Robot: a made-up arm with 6 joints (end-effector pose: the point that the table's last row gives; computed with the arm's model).
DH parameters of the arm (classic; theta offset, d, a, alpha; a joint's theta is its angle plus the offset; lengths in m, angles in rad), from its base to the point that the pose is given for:
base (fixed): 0 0 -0.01 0
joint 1: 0 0.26 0.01 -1.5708
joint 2: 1.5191 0 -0.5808 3.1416
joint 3: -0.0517 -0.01 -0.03 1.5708
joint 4: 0 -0.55 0.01 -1.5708
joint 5: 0 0.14 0.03 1.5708
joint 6: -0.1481 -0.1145 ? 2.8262
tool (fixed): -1.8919 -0.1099 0 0
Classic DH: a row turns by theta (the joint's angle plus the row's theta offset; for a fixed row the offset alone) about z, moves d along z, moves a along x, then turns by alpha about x.
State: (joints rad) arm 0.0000 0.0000 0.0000 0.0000 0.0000 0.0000
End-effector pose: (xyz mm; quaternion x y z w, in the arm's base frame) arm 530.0 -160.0 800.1 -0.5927 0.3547 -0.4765 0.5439
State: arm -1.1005 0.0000 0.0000 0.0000 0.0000 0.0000
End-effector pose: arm 92.1 -553.9 800.1 -0.3198 0.6123 -0.6906 0.2145
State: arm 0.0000 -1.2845 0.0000 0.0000 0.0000 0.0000
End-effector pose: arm -368.4 -160.0 921.0 -0.1892 -0.0418 -0.7366 0.6480
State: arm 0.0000 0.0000 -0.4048 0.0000 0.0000 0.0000
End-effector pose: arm 469.0 -160.0 582.7 -0.6764 0.4568 -0.3476 0.4615
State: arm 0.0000 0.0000 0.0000 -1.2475 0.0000 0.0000
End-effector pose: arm 530.0 22.3 686.6 -0.1634 0.5662 -0.1796 0.7877
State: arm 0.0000 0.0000 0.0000 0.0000 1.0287 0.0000
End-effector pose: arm 576.5 -160.0 837.7 -0.2816 0.0412 -0.7064 0.6480
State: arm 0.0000 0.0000 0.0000 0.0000 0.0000 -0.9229
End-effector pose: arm 530.0 -124.2 788.0 -0.2886 0.5297 -0.2687 0.7509
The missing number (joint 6, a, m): 0.0252
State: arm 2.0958 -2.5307 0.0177 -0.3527 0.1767 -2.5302
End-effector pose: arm 426.6 -610.8 109.9 -0.3918 0.4124 -0.8111 0.1361
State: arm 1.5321 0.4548 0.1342 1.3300 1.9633 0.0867
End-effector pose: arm 34.2 869.1 797.7 0.1452 -0.6804 0.1095 0.7099
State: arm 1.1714 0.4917 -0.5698 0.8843 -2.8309 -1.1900
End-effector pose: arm 267.8 587.4 409.4 0.3737 -0.3291 0.6259 0.6002
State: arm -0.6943 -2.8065 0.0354 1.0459 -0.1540 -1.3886
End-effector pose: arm -624.6 363.8 -223.6 0.1599 -0.6023 -0.6978 0.3532
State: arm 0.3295 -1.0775 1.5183 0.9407 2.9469 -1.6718
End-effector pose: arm -1009.5 -357.2 670.7 0.2602 0.8294 0.2265 0.4394
